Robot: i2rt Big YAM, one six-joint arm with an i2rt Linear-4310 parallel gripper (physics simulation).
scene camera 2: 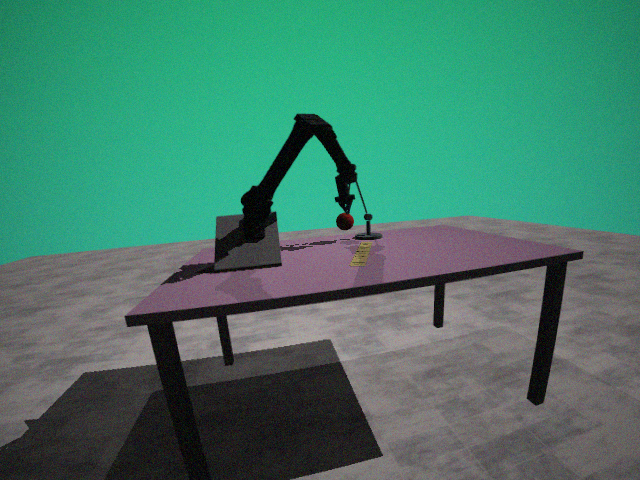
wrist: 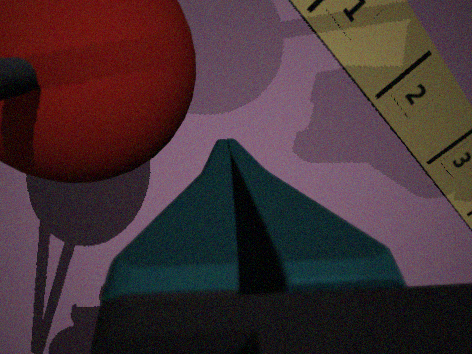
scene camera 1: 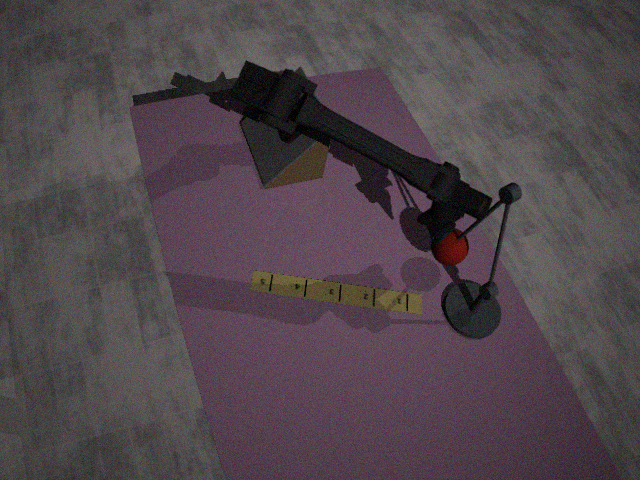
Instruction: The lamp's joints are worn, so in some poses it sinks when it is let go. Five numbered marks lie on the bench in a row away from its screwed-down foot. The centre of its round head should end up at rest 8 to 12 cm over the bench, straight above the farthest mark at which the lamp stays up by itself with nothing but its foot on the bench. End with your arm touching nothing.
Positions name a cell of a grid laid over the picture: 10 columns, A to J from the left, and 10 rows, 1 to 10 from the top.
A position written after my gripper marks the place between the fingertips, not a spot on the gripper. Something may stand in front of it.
Note:
In view: my gripper (scene camera 1: G6), a lamp rod (scene camera 1: H6) and a yellow numbered strip (wrist: I2).
The lamp rod shows as well in the wrist view (wrist: C3). My gripper is seen too in the wrist view (wrist: E5).

